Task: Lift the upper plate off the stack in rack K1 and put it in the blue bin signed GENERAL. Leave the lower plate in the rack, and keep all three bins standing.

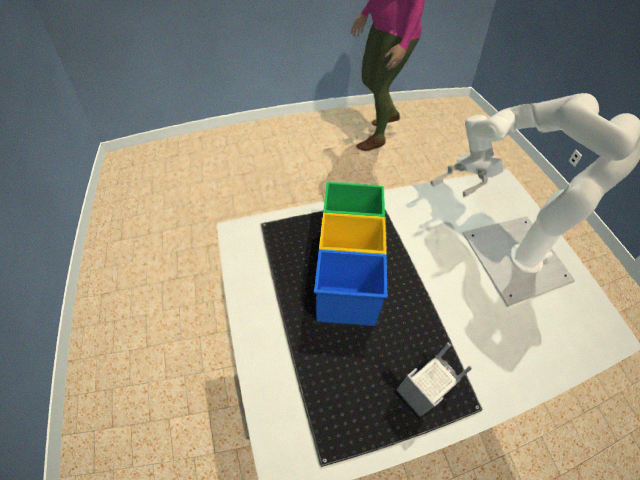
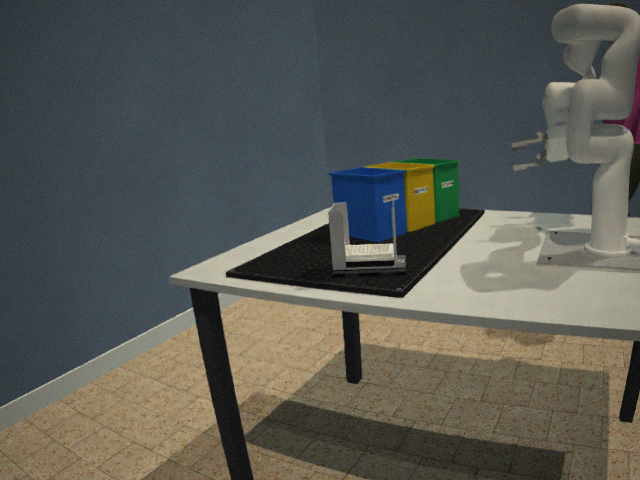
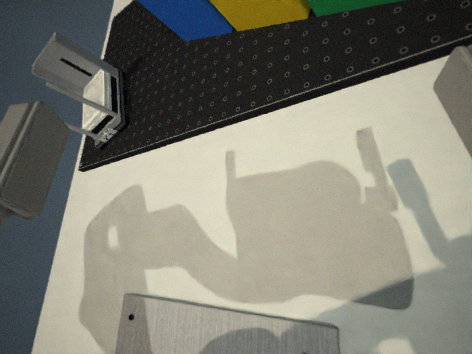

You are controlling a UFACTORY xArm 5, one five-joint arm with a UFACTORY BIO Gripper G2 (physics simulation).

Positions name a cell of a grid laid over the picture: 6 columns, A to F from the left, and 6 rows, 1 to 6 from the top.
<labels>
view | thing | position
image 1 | my gripper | E3
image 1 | yellow bin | D3
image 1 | blue bin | D4
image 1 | green bin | D3
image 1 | white plate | E5
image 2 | my gripper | E2
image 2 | yellow bin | D3
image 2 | blue bin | D3
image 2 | green bin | E3
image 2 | white plate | D4
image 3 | my gripper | D2
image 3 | white plate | B2
</labels>
